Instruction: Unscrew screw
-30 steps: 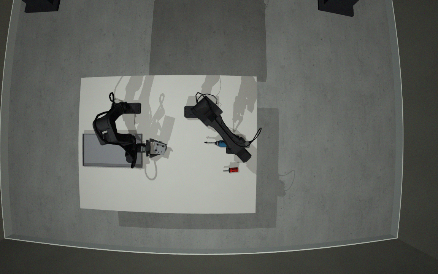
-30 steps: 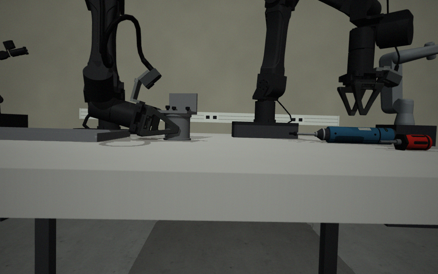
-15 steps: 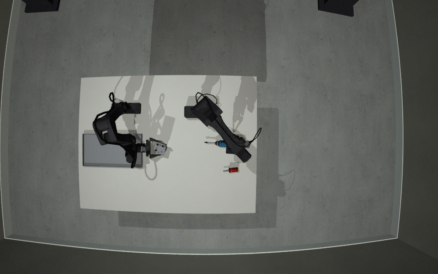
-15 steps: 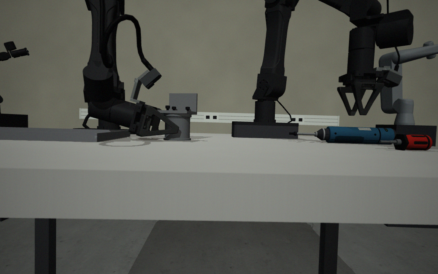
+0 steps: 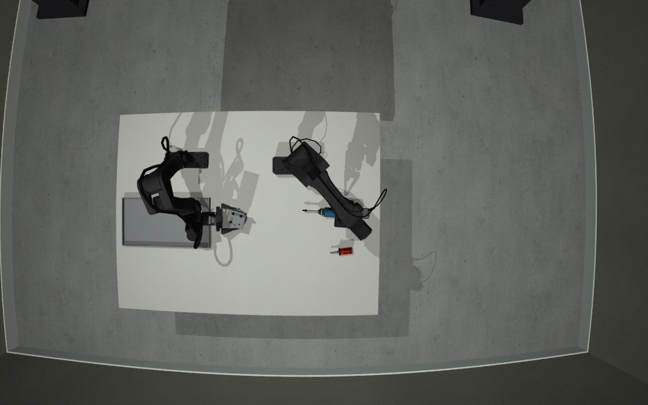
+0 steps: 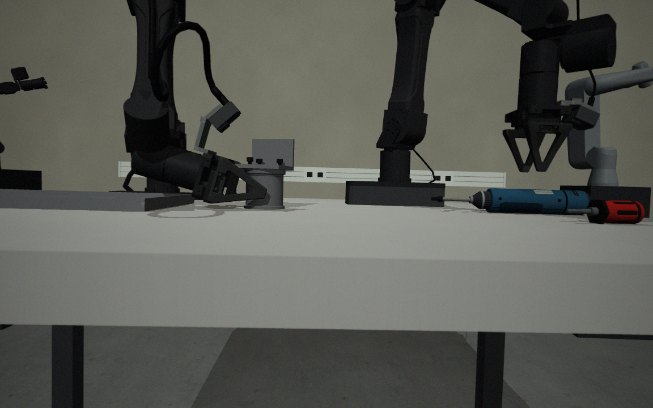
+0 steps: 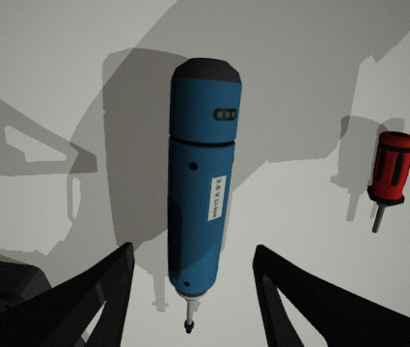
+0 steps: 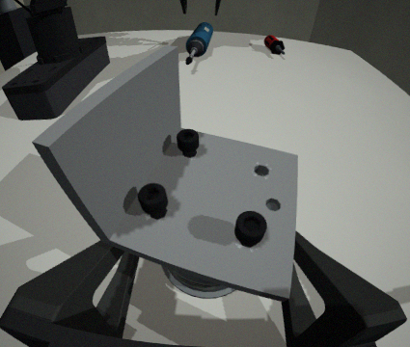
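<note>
The joint module is right at my right hand. The rest, counted from my right hand: flat grey plate 40 mm ahead, 340 mm to the right, 20 mm below; then grey l-shaped bracket 50 mm above; then screwdriver bit 50 mm behind, 310 mm to the left.
</note>
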